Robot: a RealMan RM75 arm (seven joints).
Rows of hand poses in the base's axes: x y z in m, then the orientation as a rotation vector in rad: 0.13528, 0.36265, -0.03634, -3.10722, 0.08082, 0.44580; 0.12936, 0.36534, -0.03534, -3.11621, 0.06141, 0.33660; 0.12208, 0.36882, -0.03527, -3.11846, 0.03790, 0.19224; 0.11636, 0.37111, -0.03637, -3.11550, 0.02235, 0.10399; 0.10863, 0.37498, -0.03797, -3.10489, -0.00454, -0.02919; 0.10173, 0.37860, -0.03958, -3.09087, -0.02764, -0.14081; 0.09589, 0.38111, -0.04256, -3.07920, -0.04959, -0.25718; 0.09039, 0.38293, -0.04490, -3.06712, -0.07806, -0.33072; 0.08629, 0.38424, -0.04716, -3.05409, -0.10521, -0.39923; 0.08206, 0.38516, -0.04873, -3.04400, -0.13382, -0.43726; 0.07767, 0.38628, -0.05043, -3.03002, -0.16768, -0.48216; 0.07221, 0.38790, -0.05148, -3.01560, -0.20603, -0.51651; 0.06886, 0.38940, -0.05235, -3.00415, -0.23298, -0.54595; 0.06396, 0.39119, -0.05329, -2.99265, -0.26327, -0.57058; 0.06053, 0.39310, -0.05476, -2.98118, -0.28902, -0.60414
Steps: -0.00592, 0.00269, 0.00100, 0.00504, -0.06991, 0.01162; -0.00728, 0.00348, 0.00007, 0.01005, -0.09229, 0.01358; -0.00572, 0.00229, -0.00110, 0.00718, -0.05657, 0.00901; -0.00773, 0.00387, -0.00160, 0.01223, -0.08581, 0.01581; -0.00690, 0.00362, -0.00161, 0.01084, -0.07247, 0.01372; -0.00584, 0.00251, -0.00298, 0.00402, -0.07585, 0.01264; -0.00550, 0.00182, -0.00234, 0.00377, -0.04852, 0.01764; -0.00410, 0.00131, -0.00226, 0.00339, -0.04545, 0.01690; -0.00423, 0.00092, -0.00157, 0.00224, -0.02574, 0.01836; -0.00439, 0.00112, -0.00170, 0.00369, -0.03063, 0.02200; -0.00546, 0.00162, -0.00105, 0.00368, -0.02406, 0.02534; -0.00335, 0.00150, -0.00087, 0.00265, -0.02052, 0.01776; -0.00490, 0.00179, -0.00094, 0.00212, -0.01758, 0.02009; -0.00343, 0.00191, -0.00147, 0.00138, -0.02336, 0.01663
